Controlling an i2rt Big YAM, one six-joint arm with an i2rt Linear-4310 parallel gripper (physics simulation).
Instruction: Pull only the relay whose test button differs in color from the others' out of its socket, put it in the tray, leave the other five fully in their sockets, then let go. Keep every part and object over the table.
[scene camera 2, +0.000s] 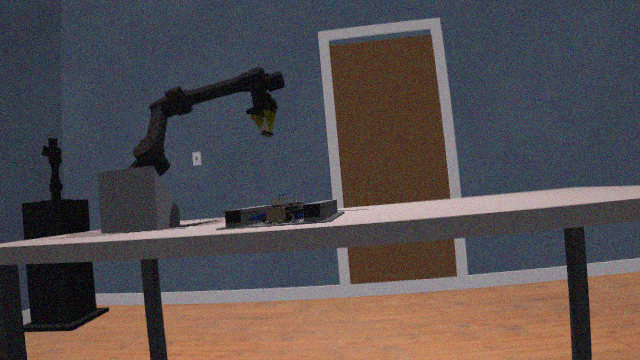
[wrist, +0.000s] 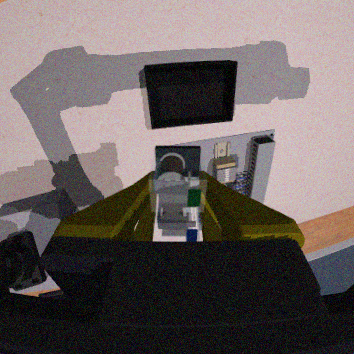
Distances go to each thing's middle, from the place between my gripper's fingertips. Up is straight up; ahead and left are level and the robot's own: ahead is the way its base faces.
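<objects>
Counted from my hand, I find the black tray (wrist: 196, 90) 30 cm below, 6 cm ahead and 3 cm to the right.
</objects>
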